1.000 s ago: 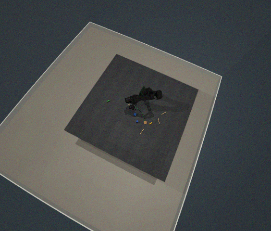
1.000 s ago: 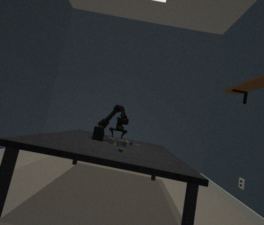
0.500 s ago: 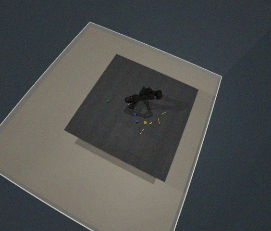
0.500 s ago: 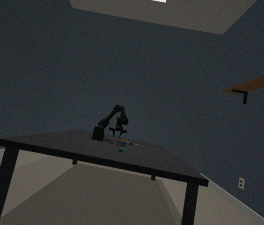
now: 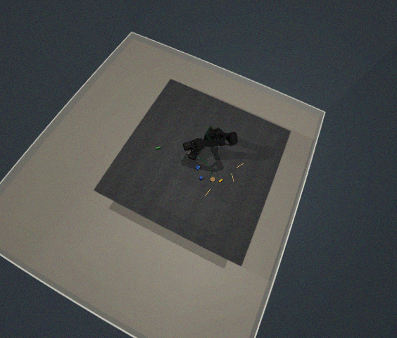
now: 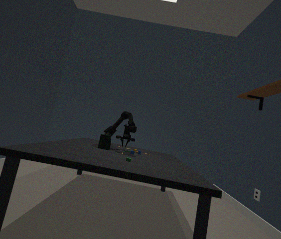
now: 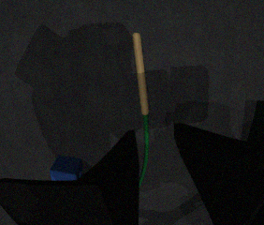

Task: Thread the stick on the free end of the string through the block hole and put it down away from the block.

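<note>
My gripper tip is 6 cm above the thin wooden stick and 2 cm to the left of it. The rest, counted from my gripper tip: blue block 10 cm ahead, 6 cm to the left, 4 cm below; then yellow piece 28 cm to the left, 14 cm ahead, 5 cm below; then round wooden button 21 cm to the left, 15 cm ahead, 5 cm below.
</note>
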